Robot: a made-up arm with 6 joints.
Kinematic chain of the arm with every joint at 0, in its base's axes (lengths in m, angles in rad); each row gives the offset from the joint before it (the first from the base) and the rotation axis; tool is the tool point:
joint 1: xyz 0 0 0.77 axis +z
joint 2: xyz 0.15 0 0 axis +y
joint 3: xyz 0 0 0.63 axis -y
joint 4: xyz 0 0 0.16 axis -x
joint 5: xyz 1.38 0 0 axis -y
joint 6: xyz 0.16 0 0 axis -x
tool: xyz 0 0 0
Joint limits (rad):
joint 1: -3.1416..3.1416
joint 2: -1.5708..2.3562
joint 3: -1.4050..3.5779
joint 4: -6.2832..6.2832
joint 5: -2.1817..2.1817
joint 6: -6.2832..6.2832
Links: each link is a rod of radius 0.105 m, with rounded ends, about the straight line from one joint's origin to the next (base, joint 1, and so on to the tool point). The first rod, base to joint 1, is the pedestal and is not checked.
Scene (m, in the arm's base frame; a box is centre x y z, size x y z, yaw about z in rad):
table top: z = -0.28
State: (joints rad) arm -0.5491 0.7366 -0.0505 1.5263 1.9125 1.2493
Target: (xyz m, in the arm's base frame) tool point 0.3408 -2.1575 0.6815
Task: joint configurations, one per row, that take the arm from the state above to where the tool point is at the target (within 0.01 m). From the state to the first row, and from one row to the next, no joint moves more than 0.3 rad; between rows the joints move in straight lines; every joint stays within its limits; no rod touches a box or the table.
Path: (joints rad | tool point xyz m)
1: -0.7814 0.8632 0.1894 1.4762 1.7147 1.2493 | 1.3878 -1.1547 0.4695
2: -1.0136 0.9899 0.4292 1.4260 1.5169 1.2493 | 1.1654 -1.5714 0.5323
3: -1.2459 1.1165 0.6691 1.3759 1.3191 1.2493 | 0.8075 -1.9211 0.6035
4: -1.4782 1.2431 0.9090 1.3258 1.1212 1.2493 | 0.3407 -2.1575 0.6816

